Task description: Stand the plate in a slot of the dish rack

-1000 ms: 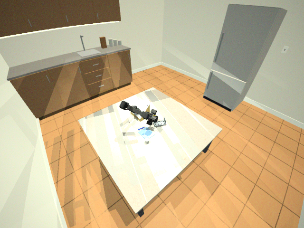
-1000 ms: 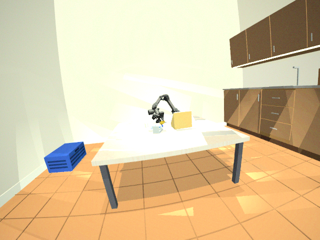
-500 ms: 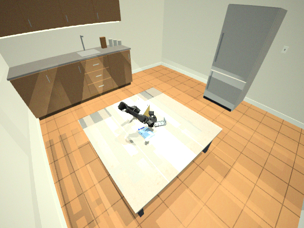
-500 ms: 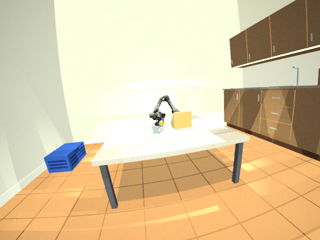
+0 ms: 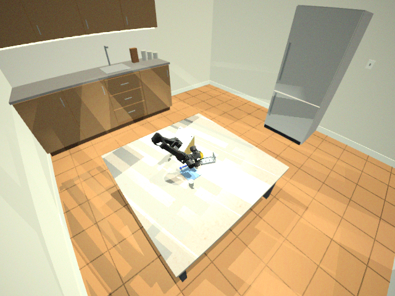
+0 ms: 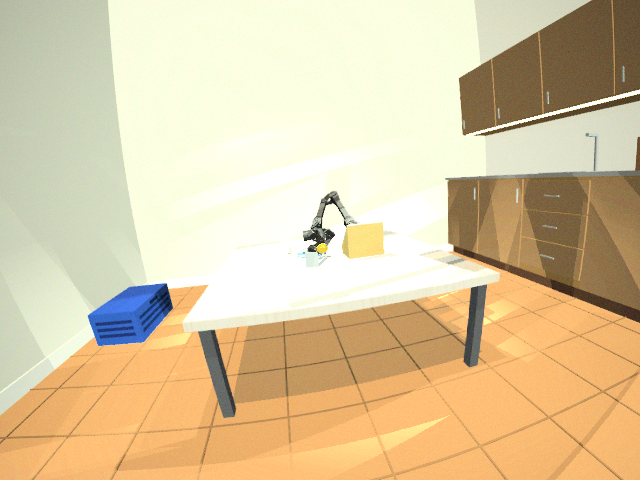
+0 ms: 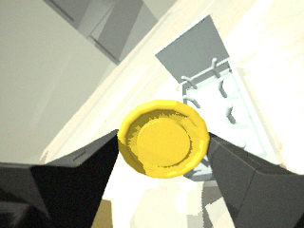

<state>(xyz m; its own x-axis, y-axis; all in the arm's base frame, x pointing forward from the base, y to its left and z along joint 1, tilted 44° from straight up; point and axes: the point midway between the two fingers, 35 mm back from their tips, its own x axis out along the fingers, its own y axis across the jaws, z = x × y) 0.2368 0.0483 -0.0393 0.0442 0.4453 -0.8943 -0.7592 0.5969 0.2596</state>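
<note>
My gripper tip is now 4 cm short of the dish rack, 4 cm above it and 3 cm to the right of it. The rest, counted from my gripper tip: small white cup (25 cm to the right, 17 cm ahead, 4 cm below); then plate (1 cm to the right).
</note>
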